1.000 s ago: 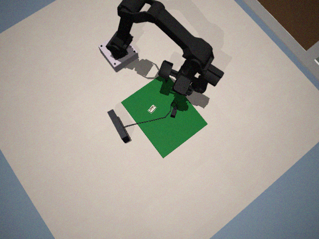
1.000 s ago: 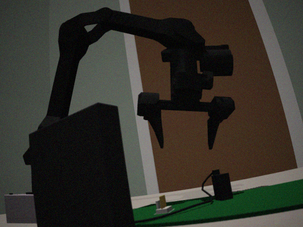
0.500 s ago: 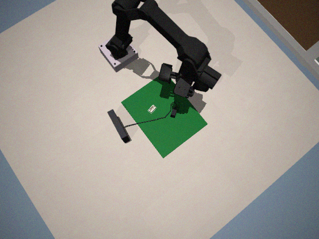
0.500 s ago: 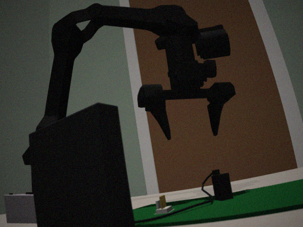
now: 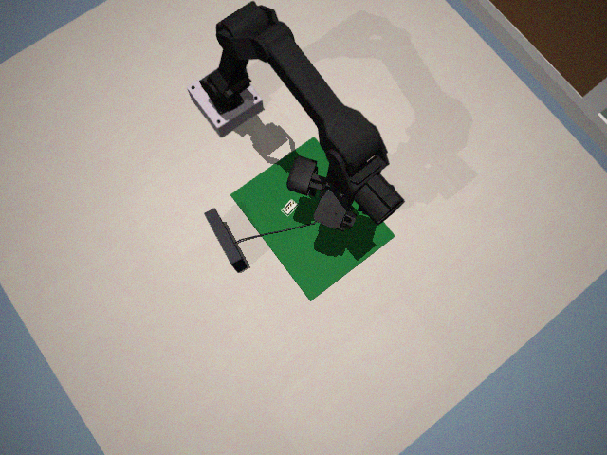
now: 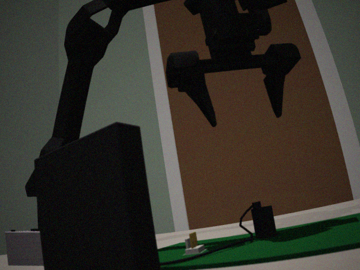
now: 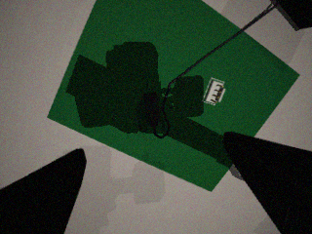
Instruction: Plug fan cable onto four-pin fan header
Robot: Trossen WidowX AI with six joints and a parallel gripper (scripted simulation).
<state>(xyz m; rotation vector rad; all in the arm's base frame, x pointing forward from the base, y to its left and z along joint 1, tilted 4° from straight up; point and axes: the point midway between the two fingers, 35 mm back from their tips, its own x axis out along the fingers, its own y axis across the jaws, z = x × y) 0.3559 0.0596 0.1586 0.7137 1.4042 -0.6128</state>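
My gripper tip is now 130 mm above the black plug and 10 mm past it. Round my gripper tip: fan (210 mm to the right, 100 mm below, 60 mm behind); then white four-pin fan header (160 mm below, 70 mm behind, 60 mm to the right); then green board (170 mm below, 30 mm to the right, 30 mm behind).
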